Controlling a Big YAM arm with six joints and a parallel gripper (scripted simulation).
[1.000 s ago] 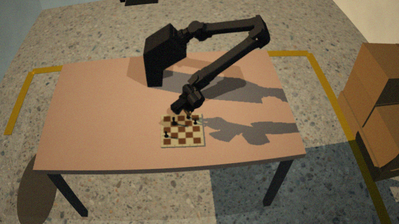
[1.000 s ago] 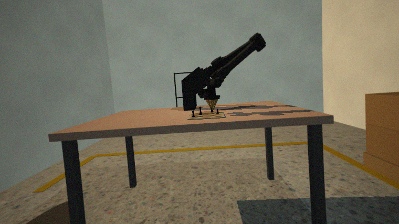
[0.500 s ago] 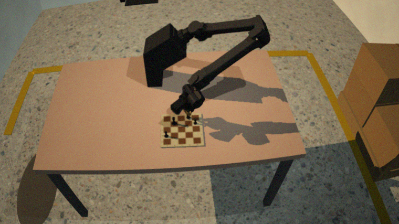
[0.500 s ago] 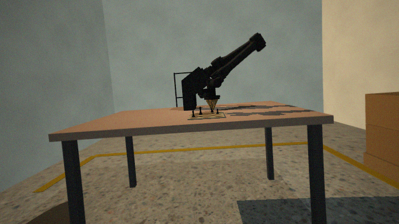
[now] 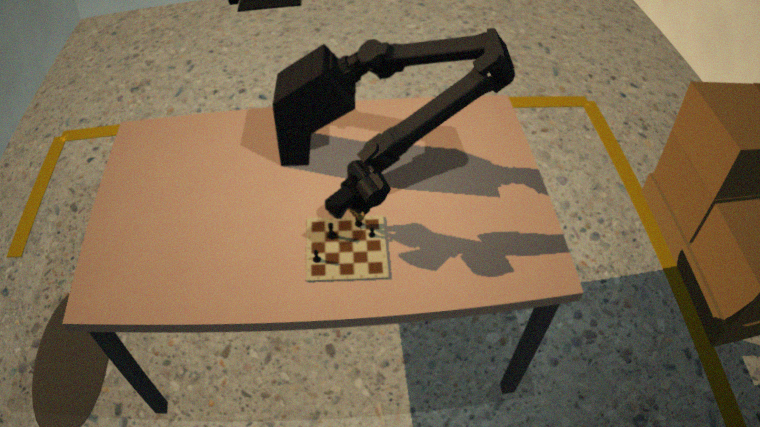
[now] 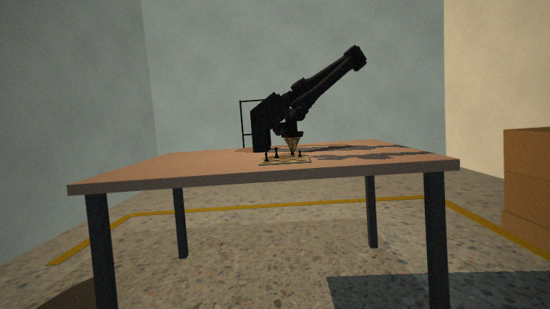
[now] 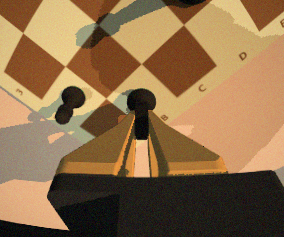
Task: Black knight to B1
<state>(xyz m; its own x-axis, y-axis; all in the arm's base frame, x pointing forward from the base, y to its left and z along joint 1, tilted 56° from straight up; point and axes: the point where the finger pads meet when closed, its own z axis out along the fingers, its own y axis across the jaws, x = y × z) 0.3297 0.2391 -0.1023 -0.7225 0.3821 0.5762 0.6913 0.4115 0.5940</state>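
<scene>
Now: hand 40 mm short of the pawn, 30 mm to the right of it and 10 mm above it. The rest, counted from my hand: chessboard (80 mm ahead, 40 mm to the right, 30 mm below); black chess piece (120 mm to the right, 120 mm ahead, 10 mm below).
</scene>
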